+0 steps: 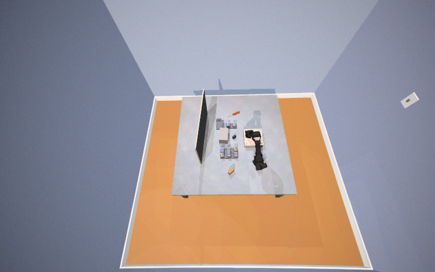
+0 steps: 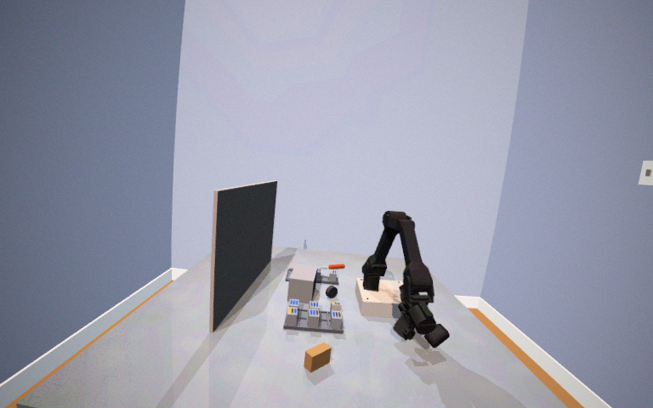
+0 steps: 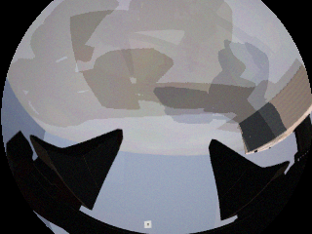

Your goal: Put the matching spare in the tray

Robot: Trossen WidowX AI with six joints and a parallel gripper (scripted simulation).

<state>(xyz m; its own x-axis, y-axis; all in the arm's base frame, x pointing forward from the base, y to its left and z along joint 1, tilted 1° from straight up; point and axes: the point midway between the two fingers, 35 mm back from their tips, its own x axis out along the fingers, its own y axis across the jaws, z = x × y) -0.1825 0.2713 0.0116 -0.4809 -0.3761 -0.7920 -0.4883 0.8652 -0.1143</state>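
My gripper tip is 310 mm short of the grey spare and 10 mm to the left of it. Round my gripper tip: orange block (340 mm ahead, 190 mm to the left, 20 mm below); black cylinder (360 mm ahead, 230 mm to the right, 20 mm below); mounted unit (490 mm ahead, 210 mm to the right, 10 mm above).
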